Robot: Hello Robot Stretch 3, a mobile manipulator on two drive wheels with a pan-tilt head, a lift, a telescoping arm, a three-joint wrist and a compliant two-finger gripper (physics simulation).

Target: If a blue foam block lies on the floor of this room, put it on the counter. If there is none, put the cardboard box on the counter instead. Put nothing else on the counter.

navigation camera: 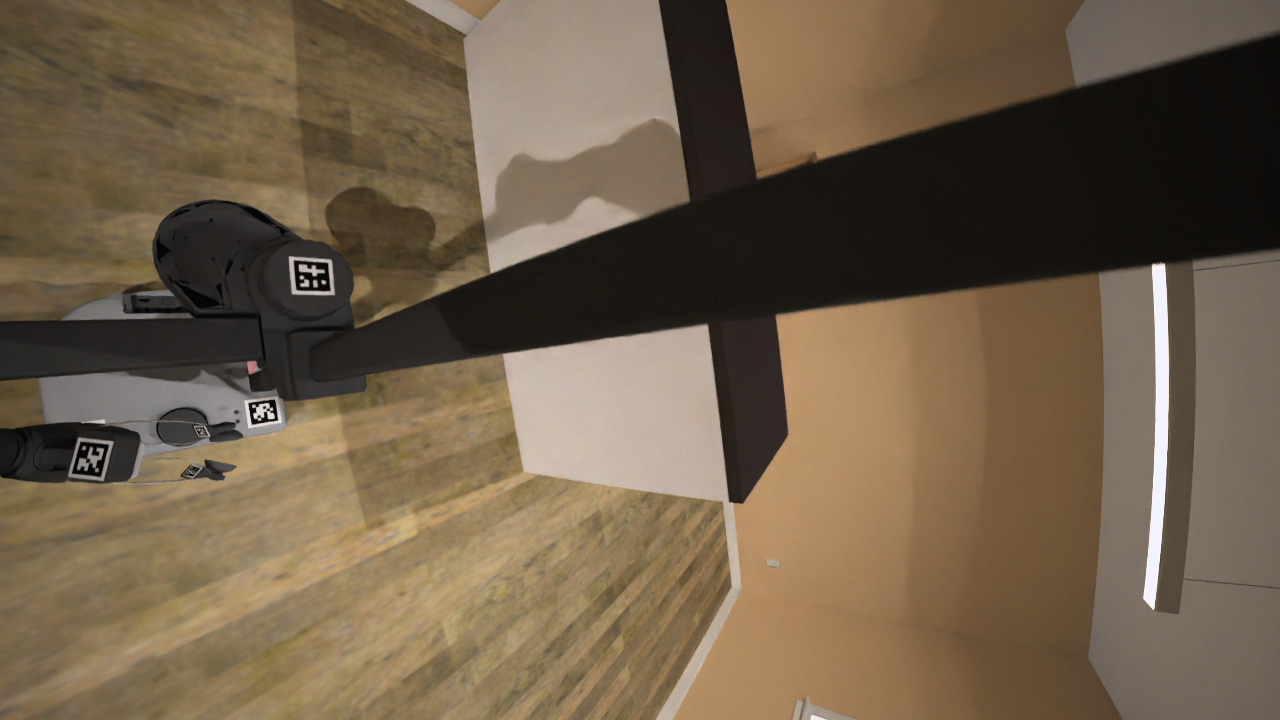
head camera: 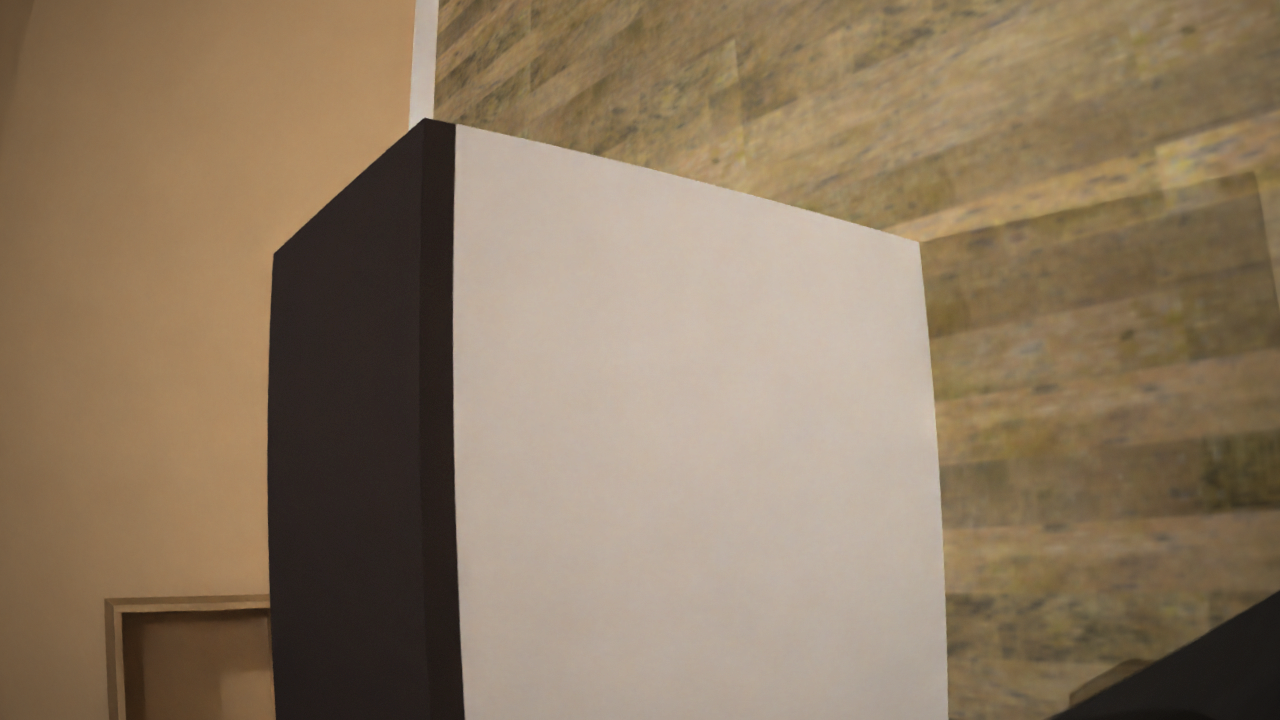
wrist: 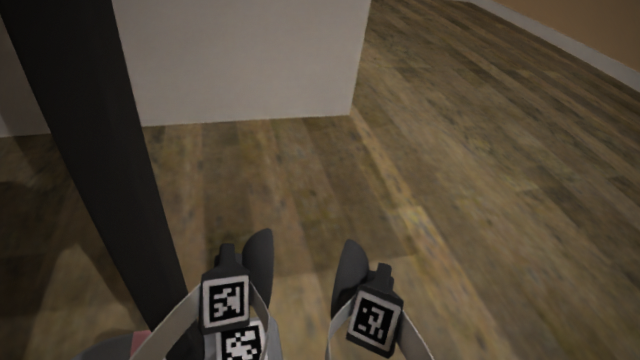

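The counter [head camera: 698, 429] [navigation camera: 617, 411] [wrist: 250, 60] has a pale body and a dark top [head camera: 344, 429] [navigation camera: 751, 402]. It appears turned sideways in the head and navigation views. The part of the dark top that shows bears no object. My gripper [navigation camera: 223, 450] [wrist: 305, 260] is open, with a gap between its fingertips and bare floor showing through it. It is over the floor, apart from the counter's pale side. No blue foam block and no cardboard box show in the three views.
My dark mast [navigation camera: 850, 214] [wrist: 90, 150] crosses the navigation and wrist views and hides part of the counter. My pale base [navigation camera: 116, 394] is beside the gripper. A wooden frame [head camera: 114, 671] is on the orange wall behind the counter. A white baseboard [navigation camera: 707, 644] [wrist: 565, 42] edges the floor.
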